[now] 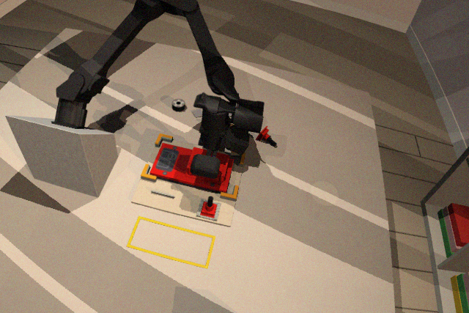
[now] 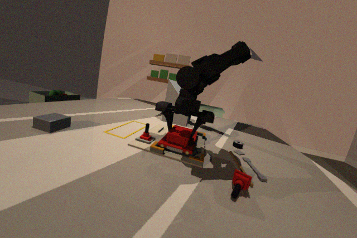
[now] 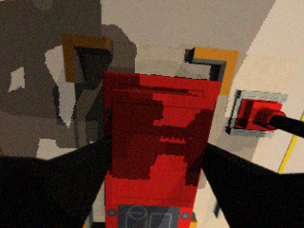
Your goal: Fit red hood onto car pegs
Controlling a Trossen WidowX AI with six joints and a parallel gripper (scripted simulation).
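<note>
Now: the red hood 1 cm above my gripper tip. Also, from my gripper tip: wooden stick (5 cm ahead, 19 cm to the left, 4 cm below); wrench (5 cm ahead, 24 cm to the left, 4 cm below); grey engine block (1 cm below).
</note>
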